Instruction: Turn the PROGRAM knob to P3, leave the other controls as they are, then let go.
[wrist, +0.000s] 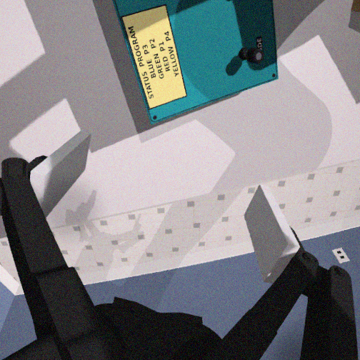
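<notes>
A teal control panel (215, 85) shows in part at the top of the wrist view. Its yellow card (155, 57) pairs status colours with programs: blue P3, green P2, red P1, yellow P4. A black control (254, 55) stands out near the panel's lower right corner; its lettering is partly hidden, with "DE" readable. I cannot make out the PROGRAM knob or its pointer. My gripper (171, 176) is open, with wide-apart grey pads and nothing between them. In the view its pads lie below the panel, apart from it.
The panel stands over a pale surface (175, 150) crossed by shadows. A strip with small grey squares (200, 215) runs below it in the view. Beyond that is a blue surface (215, 280) with a white socket-like plate (341, 255) at the right. A brown thing shows at the top right corner.
</notes>
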